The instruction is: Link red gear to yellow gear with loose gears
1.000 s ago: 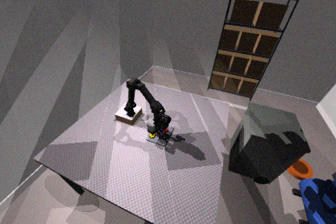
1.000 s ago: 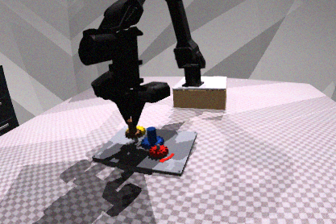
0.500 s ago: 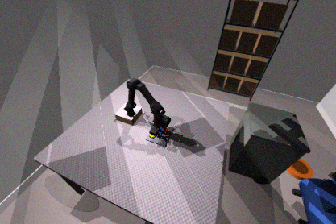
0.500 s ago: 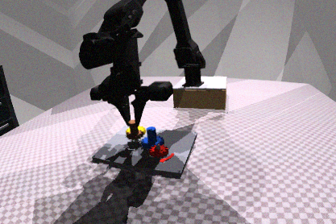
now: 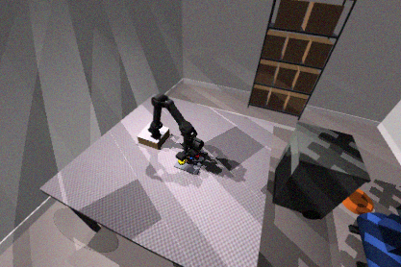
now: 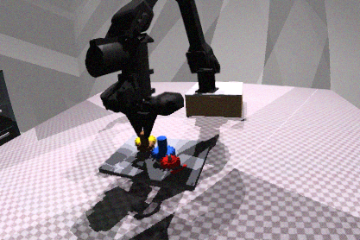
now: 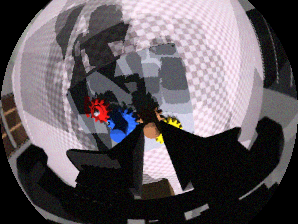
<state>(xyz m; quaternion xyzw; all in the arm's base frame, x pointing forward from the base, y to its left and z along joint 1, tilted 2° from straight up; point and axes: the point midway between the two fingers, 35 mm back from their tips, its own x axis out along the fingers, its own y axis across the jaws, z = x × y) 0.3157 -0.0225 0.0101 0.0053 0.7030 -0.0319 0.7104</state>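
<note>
Right now the brown gear is 10 mm below my gripper tip. From my gripper tip the other things lie so: blue gear: 10 mm behind, 40 mm to the left, 20 mm below; yellow gear: 40 mm behind, 30 mm to the right, 30 mm below; grey board: 30 mm to the left, 40 mm below.
</note>
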